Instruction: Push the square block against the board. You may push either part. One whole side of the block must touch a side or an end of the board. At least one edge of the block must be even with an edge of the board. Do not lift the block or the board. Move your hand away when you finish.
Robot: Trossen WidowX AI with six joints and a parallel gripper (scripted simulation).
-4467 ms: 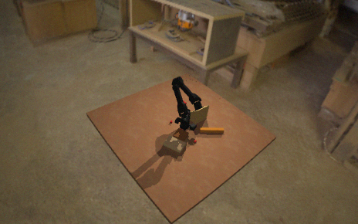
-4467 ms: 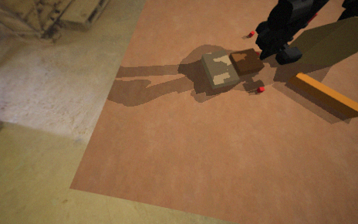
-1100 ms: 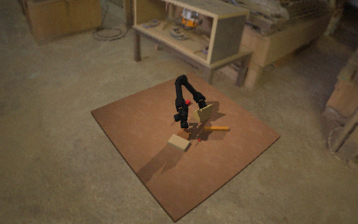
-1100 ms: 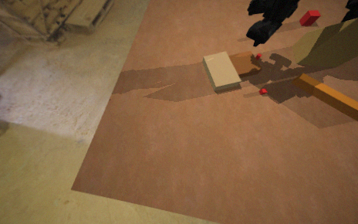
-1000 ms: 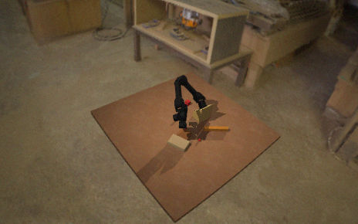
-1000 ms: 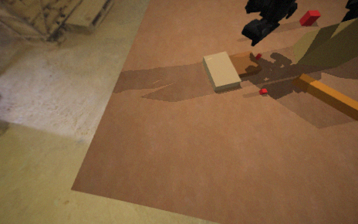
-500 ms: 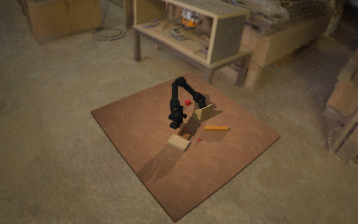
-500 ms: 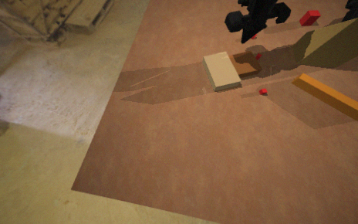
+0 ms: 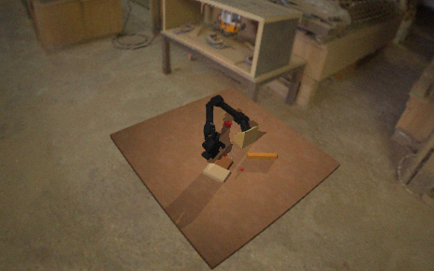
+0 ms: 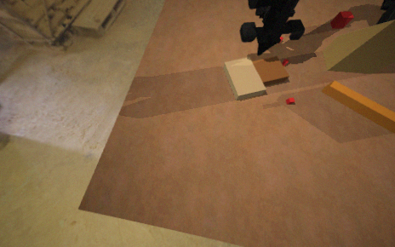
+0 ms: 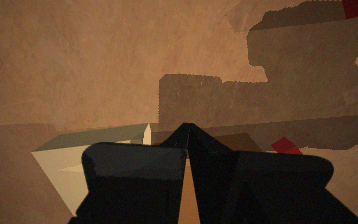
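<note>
Right now the brown square block is 40 mm behind my gripper tip, 70 mm to the left of it and 10 mm below it. Round my gripper tip: cream rectangular block (50 mm ahead, 110 mm to the left, 10 mm below); then orange long bar (330 mm behind, 180 mm to the left, 10 mm below).
</note>
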